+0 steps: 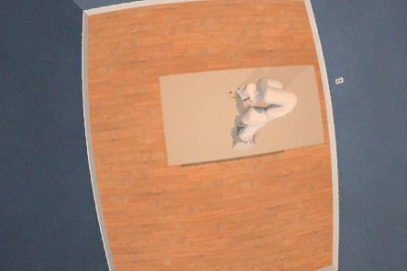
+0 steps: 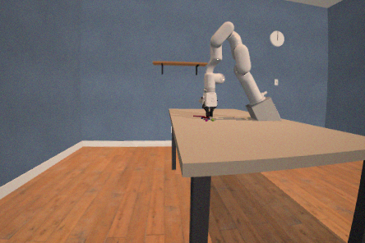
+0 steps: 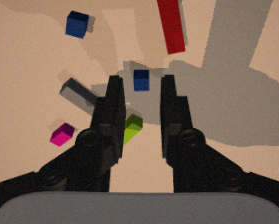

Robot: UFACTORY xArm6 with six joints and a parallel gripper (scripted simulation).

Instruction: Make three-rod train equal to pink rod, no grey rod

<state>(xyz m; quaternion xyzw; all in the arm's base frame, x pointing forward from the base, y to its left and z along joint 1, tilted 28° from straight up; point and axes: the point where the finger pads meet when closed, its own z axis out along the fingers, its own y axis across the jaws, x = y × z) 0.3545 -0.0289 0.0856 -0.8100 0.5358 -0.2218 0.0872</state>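
Now: hand 40 mm short of the grey rod, 30 mm to the right of it and 30 mm above it. The rest, counted from my hand: red rod (60 mm to the right, 30 mm below, 10 mm ahead); then lime rod (60 mm to the left, 30 mm below); then magenta rod (80 mm to the left, 40 mm ahead, 30 mm below).
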